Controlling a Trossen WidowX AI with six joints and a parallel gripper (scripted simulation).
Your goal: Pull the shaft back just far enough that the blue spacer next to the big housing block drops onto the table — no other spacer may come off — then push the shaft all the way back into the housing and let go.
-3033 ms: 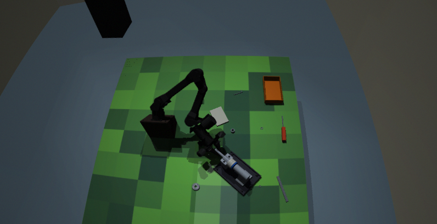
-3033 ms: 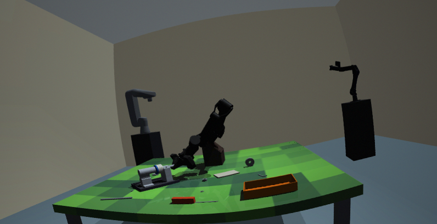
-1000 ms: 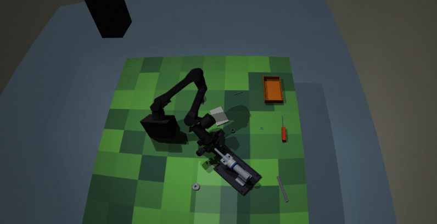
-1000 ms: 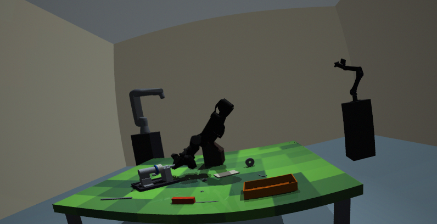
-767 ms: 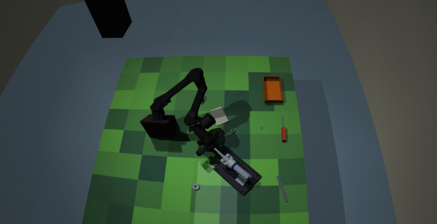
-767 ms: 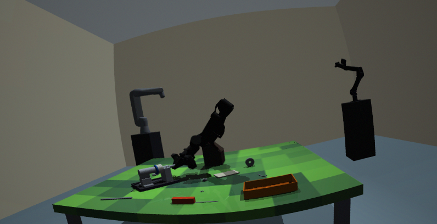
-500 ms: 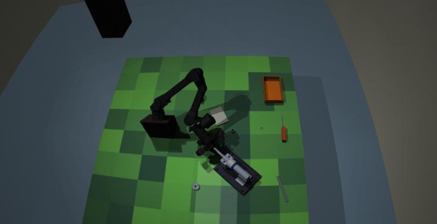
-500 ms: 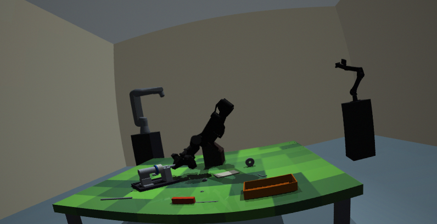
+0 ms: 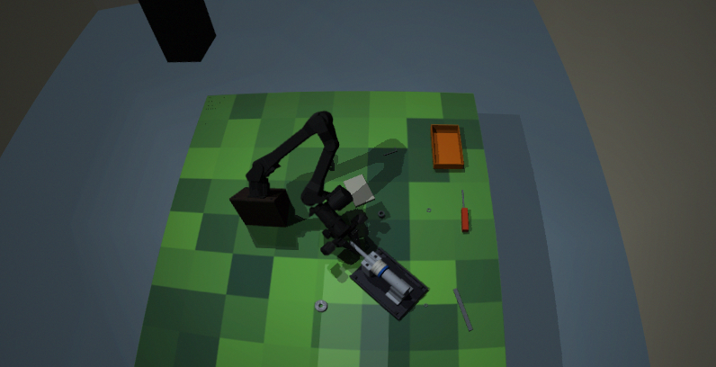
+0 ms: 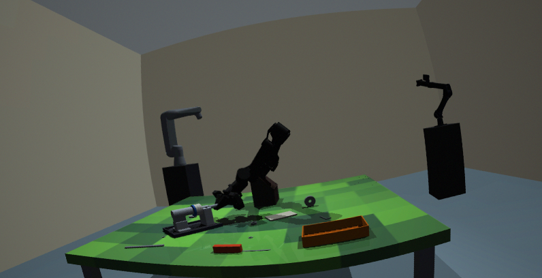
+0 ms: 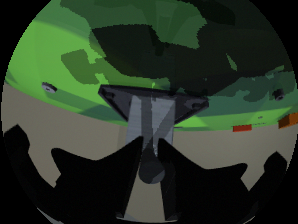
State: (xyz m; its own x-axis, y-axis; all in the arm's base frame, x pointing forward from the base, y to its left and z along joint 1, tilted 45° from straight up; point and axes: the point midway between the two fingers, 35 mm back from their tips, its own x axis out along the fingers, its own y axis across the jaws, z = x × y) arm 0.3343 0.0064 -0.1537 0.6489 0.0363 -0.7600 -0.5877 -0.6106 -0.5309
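Right now my gripper tip is 30 mm short of the shaft, 20 mm to the left of it and 20 mm below it. The rest, counted from my gripper tip: white plate: 280 mm to the left, 60 mm below, 50 mm behind; then blue spacer: 90 mm ahead, 60 mm to the right, 20 mm above; then red-handled screwdriver: 360 mm ahead, 240 mm to the left, 60 mm below.
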